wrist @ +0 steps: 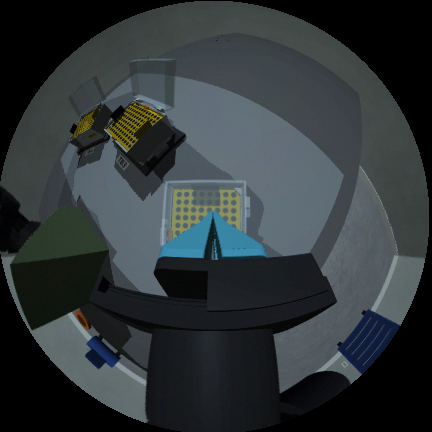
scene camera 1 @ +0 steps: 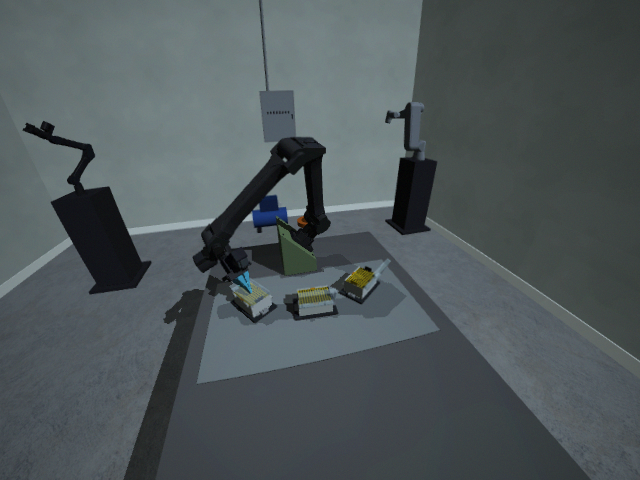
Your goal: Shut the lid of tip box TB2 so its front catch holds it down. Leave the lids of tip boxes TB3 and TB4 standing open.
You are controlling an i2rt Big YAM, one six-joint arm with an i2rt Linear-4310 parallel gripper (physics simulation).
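Seen in the pictures: gripper, fingertip midpoint: [wrist: 212, 216] [scene camera 1: 251, 293]; arm's base at its link origin: [wrist: 41, 250] [scene camera 1: 300, 241].
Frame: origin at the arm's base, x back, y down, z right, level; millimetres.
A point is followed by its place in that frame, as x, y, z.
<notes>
Tip box TB2 [scene camera 1: 254, 307] {-305, 52, 227} [wrist: 230, 202] {-280, 38, 237} is at the left of the mat in the scene view. Its clear lid [wrist: 206, 184] {-281, 38, 207} lies over the yellow tip rack; whether the front catch holds it cannot be told. My gripper [scene camera 1: 251, 292] {-259, 34, 231} [wrist: 212, 216] {-259, 34, 231} is shut and empty, blue fingertips pointing down at the lid, touching or just above it. Tip box TB3 [scene camera 1: 315, 308] {-370, 47, 22} [wrist: 134, 125], in the middle, has its lid [scene camera 1: 333, 292] {-397, -26, -31} [wrist: 155, 82] {-376, 17, 29} standing open. Tip box TB4 [scene camera 1: 360, 285] {-300, 58, -172} [wrist: 89, 125] {-258, 57, -144}, at the right, has its lid [scene camera 1: 383, 267] {-323, -27, -247} [wrist: 87, 95] {-318, 12, -235} standing open.
The boxes stand on a pale mat [scene camera 1: 310, 346] {-469, 115, 66} [wrist: 280, 165] {-403, 115, 266}. A green bracket [scene camera 1: 294, 257] {-81, 28, 43} [wrist: 60, 250] {-80, 6, 80} stands by the arm's base behind them. Two other arms on black pedestals [scene camera 1: 98, 237] [scene camera 1: 412, 196] and a blue machine [scene camera 1: 269, 217] stand farther off.
</notes>
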